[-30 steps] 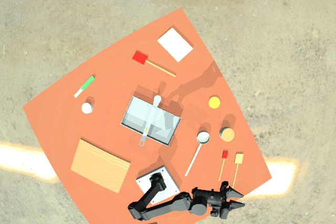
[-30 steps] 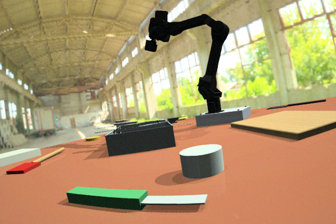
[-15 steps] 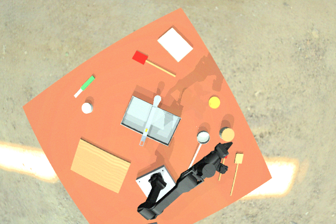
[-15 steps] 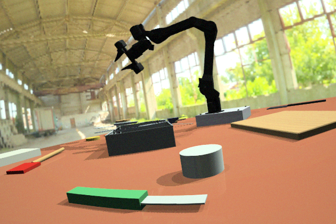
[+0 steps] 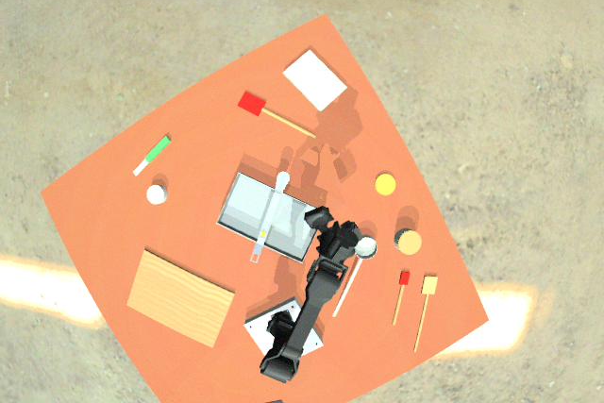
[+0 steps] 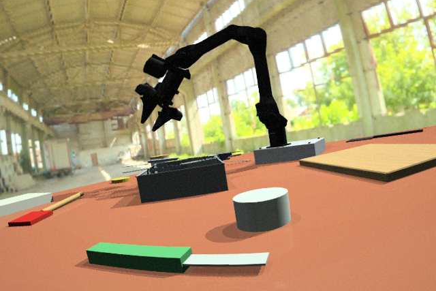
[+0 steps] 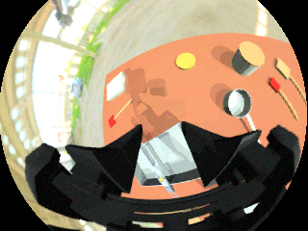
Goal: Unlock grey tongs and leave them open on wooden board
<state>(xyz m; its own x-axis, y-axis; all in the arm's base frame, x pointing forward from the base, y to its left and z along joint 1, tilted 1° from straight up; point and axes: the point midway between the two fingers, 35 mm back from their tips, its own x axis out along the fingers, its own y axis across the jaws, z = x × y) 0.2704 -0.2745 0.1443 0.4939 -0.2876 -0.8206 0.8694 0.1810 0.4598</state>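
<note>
My gripper tip is now 180 mm to the right of the roasting tin, 140 mm above it and 50 mm short of it. From my gripper tip the other things lie so: yellow disc: 210 mm to the right, 160 mm below; wooden board: 610 mm to the left, 160 mm below, 100 mm behind; red spatula: 360 mm ahead, 160 mm below, 50 mm to the left.
</note>
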